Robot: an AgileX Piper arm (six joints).
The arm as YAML. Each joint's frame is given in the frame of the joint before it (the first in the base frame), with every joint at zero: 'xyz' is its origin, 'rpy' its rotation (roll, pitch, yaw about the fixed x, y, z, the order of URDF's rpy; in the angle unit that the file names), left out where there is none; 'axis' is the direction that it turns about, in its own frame. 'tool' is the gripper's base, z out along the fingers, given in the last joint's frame.
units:
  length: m
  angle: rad
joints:
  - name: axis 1
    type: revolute
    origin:
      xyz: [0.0, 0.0, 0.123]
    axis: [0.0, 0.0, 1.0]
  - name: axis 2
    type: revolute
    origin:
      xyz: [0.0, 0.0, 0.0]
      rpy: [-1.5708, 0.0, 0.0]
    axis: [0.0, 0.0, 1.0]
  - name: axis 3
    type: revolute
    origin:
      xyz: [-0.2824, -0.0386, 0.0]
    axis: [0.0, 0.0, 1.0]
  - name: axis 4
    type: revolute
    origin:
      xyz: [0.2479, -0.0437, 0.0]
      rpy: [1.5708, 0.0, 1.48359]
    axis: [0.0, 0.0, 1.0]
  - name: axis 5
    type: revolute
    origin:
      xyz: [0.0, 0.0, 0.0]
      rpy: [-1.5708, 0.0, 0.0]
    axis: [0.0, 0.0, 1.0]
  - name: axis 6
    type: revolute
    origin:
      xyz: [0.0, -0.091, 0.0]
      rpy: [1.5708, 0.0, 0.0]
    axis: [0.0, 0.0, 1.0]
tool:
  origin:
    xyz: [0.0, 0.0, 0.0]
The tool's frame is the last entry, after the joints.
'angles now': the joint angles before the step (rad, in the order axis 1, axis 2, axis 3, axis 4, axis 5, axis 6). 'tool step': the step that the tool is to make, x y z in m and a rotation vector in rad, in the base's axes. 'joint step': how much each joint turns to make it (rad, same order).
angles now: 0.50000 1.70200 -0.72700 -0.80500 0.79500 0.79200
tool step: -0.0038 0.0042 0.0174 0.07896 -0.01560 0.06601
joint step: 0.00017 -0.07981 -0.00002 0.07791 -0.04205 -0.12071
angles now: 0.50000 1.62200 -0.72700 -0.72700 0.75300 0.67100
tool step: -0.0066 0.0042 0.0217 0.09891 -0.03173 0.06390
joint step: -0.00002 -0.09801 -0.00011 0.10709 -0.04191 -0.13313
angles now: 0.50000 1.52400 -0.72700 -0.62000 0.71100 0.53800
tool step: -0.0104 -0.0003 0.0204 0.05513 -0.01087 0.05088
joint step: 0.00005 -0.09387 -0.00008 0.10296 0.01298 -0.13291
